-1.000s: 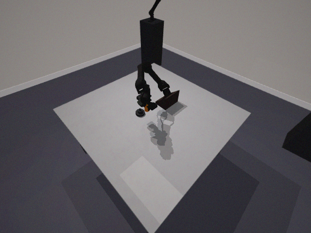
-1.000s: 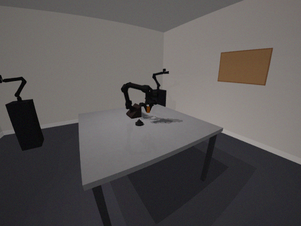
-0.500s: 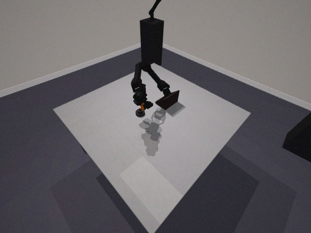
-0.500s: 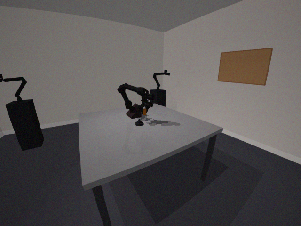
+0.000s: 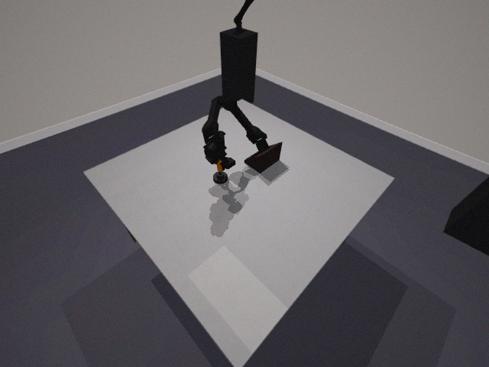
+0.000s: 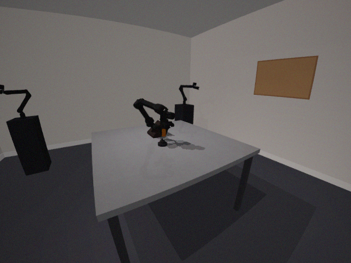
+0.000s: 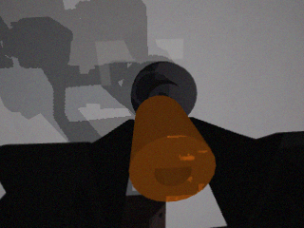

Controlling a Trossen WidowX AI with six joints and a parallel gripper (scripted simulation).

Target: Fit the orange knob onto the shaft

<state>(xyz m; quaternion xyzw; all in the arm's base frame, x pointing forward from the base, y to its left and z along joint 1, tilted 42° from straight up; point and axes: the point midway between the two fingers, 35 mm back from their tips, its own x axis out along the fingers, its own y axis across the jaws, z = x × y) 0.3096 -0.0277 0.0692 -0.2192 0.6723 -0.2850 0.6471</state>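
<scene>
Right now the dark round pedestal is 10 mm to the right of my gripper tip and 70 mm below it. From my gripper tip the other things lie so: orange knob 20 mm above.
</scene>
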